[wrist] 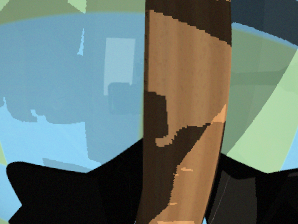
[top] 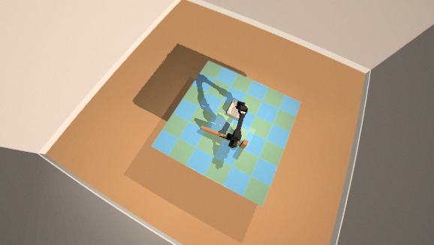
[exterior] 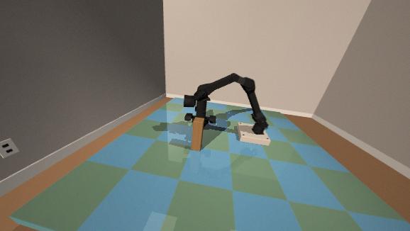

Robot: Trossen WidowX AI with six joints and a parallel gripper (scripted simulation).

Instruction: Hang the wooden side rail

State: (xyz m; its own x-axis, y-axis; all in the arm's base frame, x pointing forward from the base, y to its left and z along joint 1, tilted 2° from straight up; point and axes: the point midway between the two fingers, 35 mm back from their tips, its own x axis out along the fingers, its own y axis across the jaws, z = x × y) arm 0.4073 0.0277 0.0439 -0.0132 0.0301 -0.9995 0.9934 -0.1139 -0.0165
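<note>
The wooden headboard post is 2 cm ahead of my gripper tip, 11 cm to the left of it and 4 cm above it.
</note>
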